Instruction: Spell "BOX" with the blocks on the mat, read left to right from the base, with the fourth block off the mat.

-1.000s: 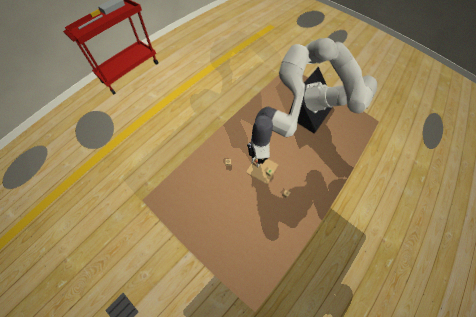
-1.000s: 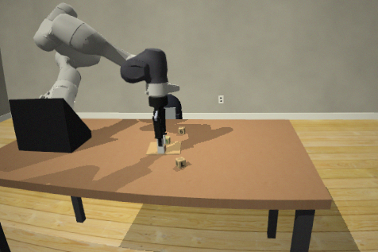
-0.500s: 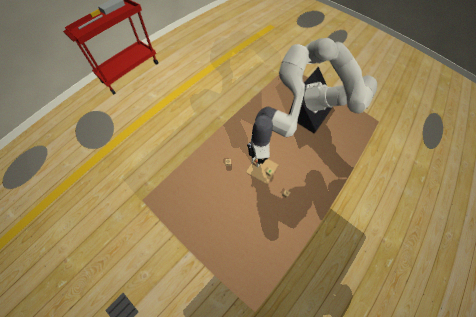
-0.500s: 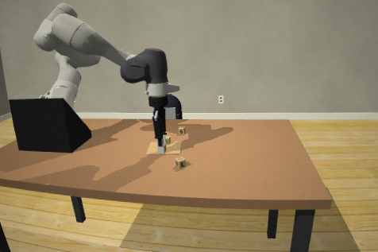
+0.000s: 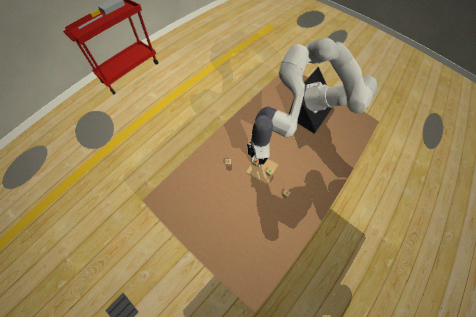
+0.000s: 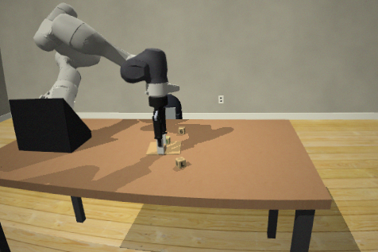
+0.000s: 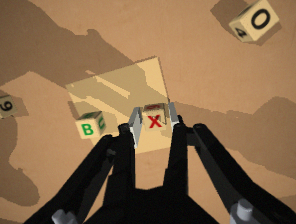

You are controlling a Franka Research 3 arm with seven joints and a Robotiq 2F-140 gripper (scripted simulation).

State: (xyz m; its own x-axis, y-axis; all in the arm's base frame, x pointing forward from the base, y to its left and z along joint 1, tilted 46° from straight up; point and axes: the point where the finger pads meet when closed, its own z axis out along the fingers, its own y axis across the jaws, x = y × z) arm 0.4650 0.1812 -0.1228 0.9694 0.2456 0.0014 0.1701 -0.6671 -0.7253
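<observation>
Right now the tan mat is 10 mm behind my hand, 50 mm to the left of it and 40 mm below it. From my hand the other things lie so: O block: 120 mm ahead, 110 mm to the right, 20 mm below.
</observation>
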